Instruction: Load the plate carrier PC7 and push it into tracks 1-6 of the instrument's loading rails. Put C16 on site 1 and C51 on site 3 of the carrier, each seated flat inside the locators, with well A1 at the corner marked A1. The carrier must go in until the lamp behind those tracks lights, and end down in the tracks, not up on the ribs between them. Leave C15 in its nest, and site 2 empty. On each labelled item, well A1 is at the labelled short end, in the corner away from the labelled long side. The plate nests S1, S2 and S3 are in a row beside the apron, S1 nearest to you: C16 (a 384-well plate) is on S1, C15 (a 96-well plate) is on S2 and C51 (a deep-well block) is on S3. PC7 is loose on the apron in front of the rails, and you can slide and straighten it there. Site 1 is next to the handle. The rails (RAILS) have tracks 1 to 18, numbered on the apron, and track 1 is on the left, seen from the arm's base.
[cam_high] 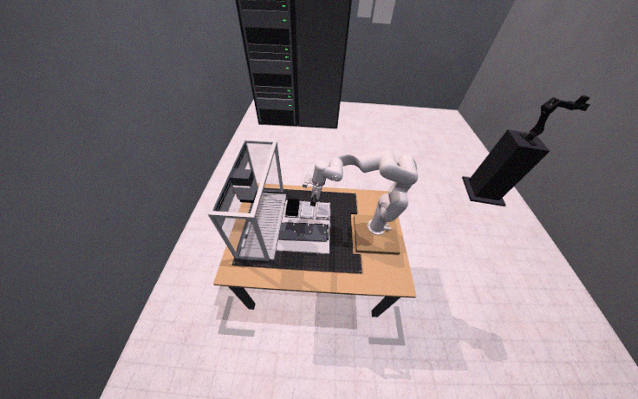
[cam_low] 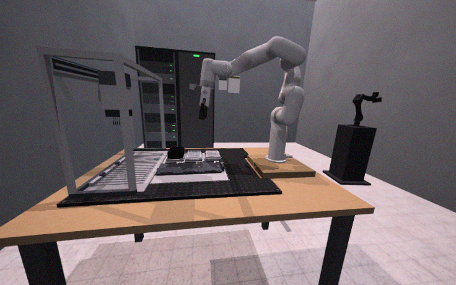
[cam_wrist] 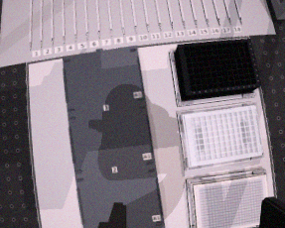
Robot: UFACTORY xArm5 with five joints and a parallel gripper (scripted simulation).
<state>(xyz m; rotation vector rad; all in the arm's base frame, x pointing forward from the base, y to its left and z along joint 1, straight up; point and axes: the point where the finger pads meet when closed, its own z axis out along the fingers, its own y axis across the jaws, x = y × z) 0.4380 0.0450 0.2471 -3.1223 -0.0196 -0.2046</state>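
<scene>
My gripper is now 7 cm short of the 96-well plate C15, 10 cm to the left of it and 25 cm above it. The rest, counted from my hand: post: 22 cm ahead, 33 cm to the left, 2 cm below; grey plate carrier PC7: 5 cm ahead, 9 cm to the left, 25 cm below.
</scene>
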